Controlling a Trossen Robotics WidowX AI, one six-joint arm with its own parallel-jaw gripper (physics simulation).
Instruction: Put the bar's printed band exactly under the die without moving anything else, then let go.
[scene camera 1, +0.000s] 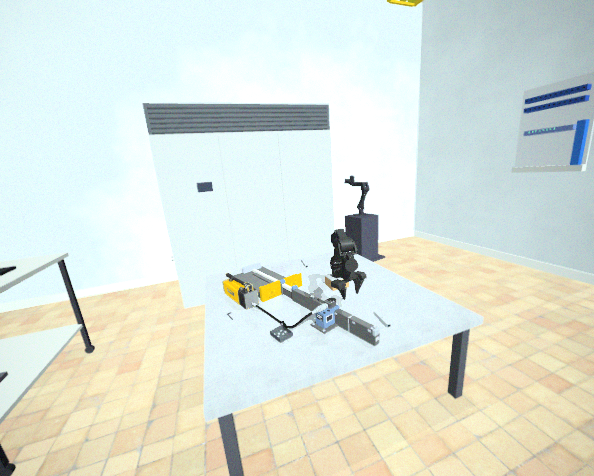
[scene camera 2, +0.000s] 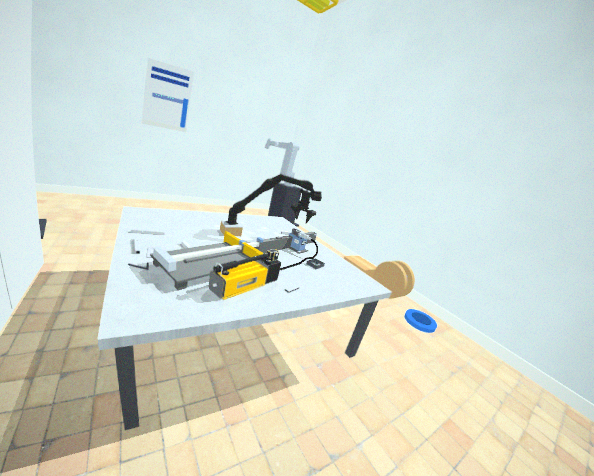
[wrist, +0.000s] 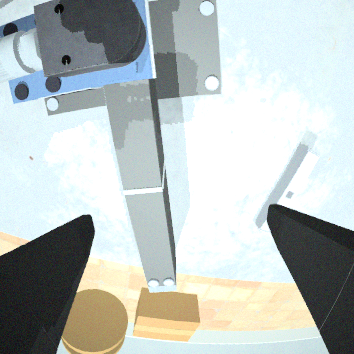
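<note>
There's a die (wrist: 69, 45) here, and then the gripper (wrist: 180, 219), which is open and holding nothing.
</note>
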